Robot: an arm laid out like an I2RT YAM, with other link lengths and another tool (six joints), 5 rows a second.
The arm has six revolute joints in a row. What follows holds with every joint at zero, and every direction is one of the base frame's. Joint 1 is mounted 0.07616 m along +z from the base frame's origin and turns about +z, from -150.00 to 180.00 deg. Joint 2 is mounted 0.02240 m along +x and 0.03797 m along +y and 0.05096 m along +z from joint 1 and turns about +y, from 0.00 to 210.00 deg. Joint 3 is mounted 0.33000 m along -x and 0.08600 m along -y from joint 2 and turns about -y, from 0.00 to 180.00 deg. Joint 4 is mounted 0.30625 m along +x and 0.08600 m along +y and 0.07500 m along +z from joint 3 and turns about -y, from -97.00 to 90.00 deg. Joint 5 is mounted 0.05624 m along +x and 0.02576 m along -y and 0.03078 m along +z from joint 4 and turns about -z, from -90.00 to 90.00 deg. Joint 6 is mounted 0.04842 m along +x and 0.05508 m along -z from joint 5 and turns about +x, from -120.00 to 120.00 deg. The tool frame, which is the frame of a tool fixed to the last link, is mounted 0.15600 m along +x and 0.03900 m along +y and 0.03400 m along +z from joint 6; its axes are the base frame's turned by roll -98.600, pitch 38.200 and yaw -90.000 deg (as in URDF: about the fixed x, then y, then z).
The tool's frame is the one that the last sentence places.
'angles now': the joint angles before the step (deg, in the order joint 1, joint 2, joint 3, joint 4, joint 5, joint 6). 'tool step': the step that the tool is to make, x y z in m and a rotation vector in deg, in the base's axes. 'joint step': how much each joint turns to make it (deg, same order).
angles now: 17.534 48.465 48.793 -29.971 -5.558 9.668
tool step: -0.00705 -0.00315 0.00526 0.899 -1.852 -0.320
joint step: -0.045 -2.426 -1.267 0.916 0.098 0.397
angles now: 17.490 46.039 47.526 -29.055 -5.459 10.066
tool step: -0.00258 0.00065 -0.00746 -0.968 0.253 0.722
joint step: -0.088 -0.332 -0.916 -0.059 -0.320 -1.134
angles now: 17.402 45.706 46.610 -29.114 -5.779 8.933
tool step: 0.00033 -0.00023 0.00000 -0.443 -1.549 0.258
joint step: -0.131 -0.607 -1.011 1.653 0.065 -0.969
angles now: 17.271 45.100 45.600 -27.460 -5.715 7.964
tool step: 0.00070 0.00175 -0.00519 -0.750 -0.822 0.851
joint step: -0.219 -0.101 -1.236 1.559 -0.524 -1.345
